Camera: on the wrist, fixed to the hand. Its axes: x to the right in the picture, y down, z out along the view.
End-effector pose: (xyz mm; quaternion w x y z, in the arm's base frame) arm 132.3 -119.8 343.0 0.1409 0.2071 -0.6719 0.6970
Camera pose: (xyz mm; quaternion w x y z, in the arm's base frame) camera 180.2 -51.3 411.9 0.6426 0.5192 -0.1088 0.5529
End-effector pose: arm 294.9 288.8 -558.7 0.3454 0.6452 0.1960 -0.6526
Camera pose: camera 276.7 395.3 -566.7 0.4129 -0.4788 -0.4825 0.6061
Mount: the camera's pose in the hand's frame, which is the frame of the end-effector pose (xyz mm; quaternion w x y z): -14.5 -87.2 -62.6 0.6565 0.2357 0.1690 -0.6963
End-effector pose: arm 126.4 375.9 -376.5 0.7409 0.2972 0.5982 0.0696
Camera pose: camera 42.3 320.7 -416.6 0.3637 -0.0586 0.7413 -0.5610
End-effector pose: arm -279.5 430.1 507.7 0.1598 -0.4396 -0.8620 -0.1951
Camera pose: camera -336.4 343.3 538.8 0.2184 0.3823 -0.8910 -0.1105
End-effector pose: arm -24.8 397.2 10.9 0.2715 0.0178 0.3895 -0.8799
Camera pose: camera -66.6 495.3 29.8 0.5045 0.0468 -0.1066 0.8555
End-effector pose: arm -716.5 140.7 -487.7 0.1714 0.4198 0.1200 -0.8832
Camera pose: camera -699.3 245.5 -509.2 0.6217 -0.3817 -0.1919 0.6565
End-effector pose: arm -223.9 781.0 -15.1 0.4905 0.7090 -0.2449 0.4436
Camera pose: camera -187.1 871.6 -61.6 0.5052 0.6766 0.5204 0.1272
